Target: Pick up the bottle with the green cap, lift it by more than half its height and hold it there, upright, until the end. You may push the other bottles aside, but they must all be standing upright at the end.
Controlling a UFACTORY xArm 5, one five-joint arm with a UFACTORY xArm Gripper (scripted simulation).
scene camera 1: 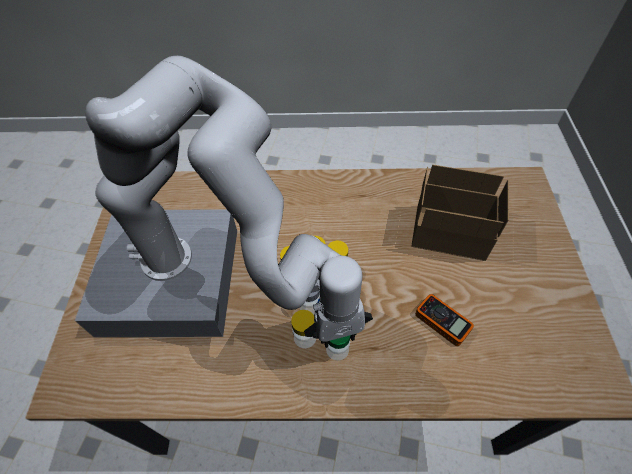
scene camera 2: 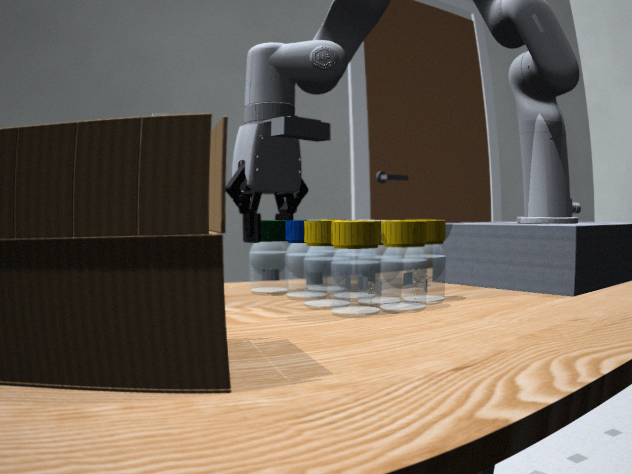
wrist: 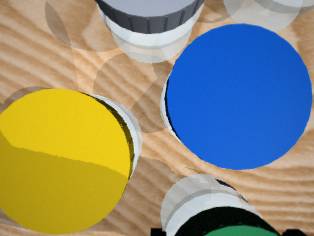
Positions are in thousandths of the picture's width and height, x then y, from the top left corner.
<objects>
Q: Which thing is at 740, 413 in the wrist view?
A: A blue-capped bottle.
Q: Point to a blue-capped bottle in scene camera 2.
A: At 466, 545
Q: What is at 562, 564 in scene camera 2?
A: A yellow-capped bottle.
</objects>
